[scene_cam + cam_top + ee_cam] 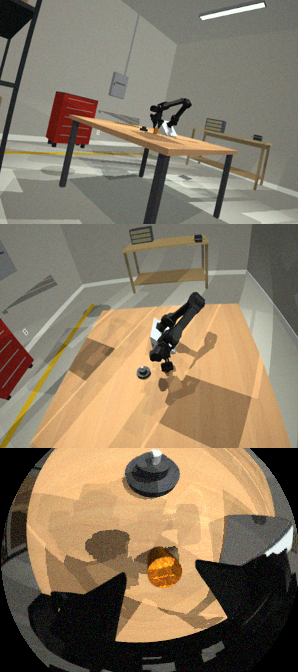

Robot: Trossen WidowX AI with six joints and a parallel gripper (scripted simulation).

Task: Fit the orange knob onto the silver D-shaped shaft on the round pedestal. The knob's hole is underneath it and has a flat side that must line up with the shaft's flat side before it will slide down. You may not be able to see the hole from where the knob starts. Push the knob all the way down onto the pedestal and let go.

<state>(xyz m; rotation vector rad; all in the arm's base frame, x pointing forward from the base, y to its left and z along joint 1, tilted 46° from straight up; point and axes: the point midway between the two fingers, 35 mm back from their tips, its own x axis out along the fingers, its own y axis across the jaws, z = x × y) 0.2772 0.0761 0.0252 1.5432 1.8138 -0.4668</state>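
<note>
Now: the orange knob 1 cm below my gripper tip. From my gripper tip the other things lie so: dark round pedestal 14 cm to the right, 2 cm below, 2 cm ahead.
</note>
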